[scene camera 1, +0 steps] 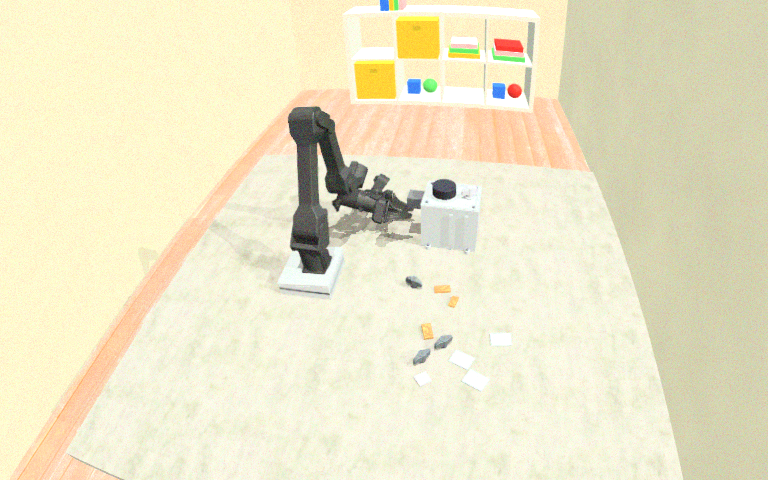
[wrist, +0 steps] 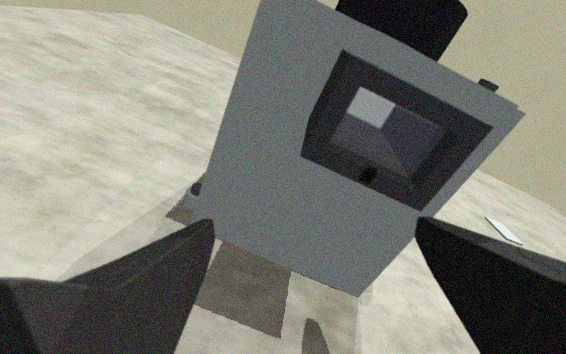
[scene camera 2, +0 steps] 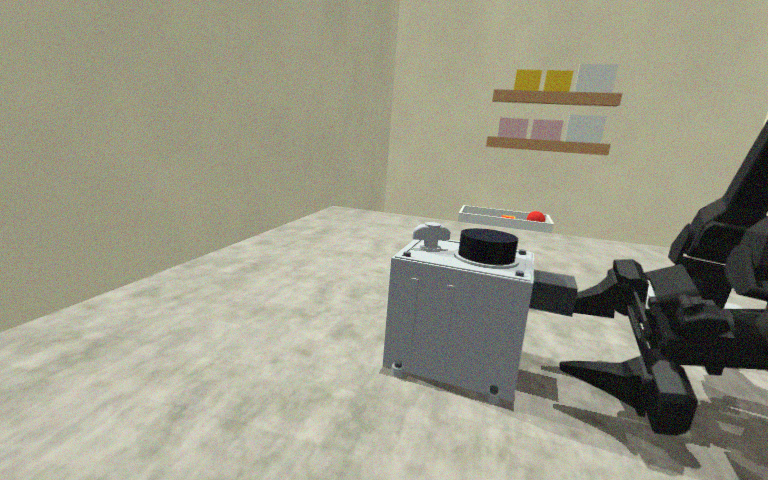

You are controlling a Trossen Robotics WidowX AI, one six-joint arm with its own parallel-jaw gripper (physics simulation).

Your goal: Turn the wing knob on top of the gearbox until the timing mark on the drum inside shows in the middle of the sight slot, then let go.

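Pixels of known places: gripper, between the fingertips: point(scene camera 1: 413, 212) point(wrist: 314, 228) point(scene camera 2: 555, 333); arm's base, origin of its link: point(scene camera 1: 317, 264).
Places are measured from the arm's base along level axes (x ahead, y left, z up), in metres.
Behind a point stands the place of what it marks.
The pale grey gearbox point(scene camera 1: 450, 229) @[y 0.164, x 0.315, z 0.023 m] point(scene camera 2: 455, 333) @[y 0.288, x 0.307, z 0.015 m] point(wrist: 280, 165) @[y 0.254, x 0.237, z 0.017 m] stands upright. Its grey wing knob point(scene camera 1: 468, 193) @[y 0.217, x 0.354, z 0.106 m] point(scene camera 2: 432, 233) @[y 0.236, x 0.354, z 0.110 m] is on top, beside a round black cap point(scene camera 1: 444, 189) @[y 0.209, x 0.292, z 0.116 m] point(scene camera 2: 488, 246) @[y 0.261, x 0.287, z 0.111 m] point(wrist: 405, 22) @[y 0.230, x 0.257, z 0.099 m]; the knob does not show in the wrist view. A dark sight hood point(scene camera 1: 415, 199) @[y 0.210, x 0.215, z 0.076 m] point(scene camera 2: 553, 291) @[y 0.253, x 0.214, z 0.070 m] point(wrist: 325, 115) @[y 0.252, x 0.192, z 0.061 m] sticks out of the side facing my gripper. In its slot, a pale patch point(wrist: 371, 107) fills the upper left, with darker purple-grey surfaces right and below. My gripper point(scene camera 1: 408, 212) @[y 0.233, x 0.203, z 0.015 m] point(scene camera 2: 568, 333) @[y 0.233, x 0.203, z 0.015 m] point(wrist: 314, 228) @[y 0.233, x 0.203, z 0.015 m] is open and empty, low in front of the hood, away from the knob.
Orange tiles point(scene camera 1: 442, 289) @[y 0.009, x 0.316, z -0.042 m], dark grey lumps point(scene camera 1: 414, 281) @[y 0.006, x 0.247, z -0.021 m] and white squares point(scene camera 1: 500, 339) @[y -0.124, x 0.469, z -0.045 m] lie on the mat point(scene camera 1: 254, 384) @[y -0.348, x -0.040, z -0.048 m] on the near side of the gearbox. A white tray point(scene camera 2: 475, 216) with a red ball point(scene camera 2: 535, 216) stands behind the gearbox in the second scene view.
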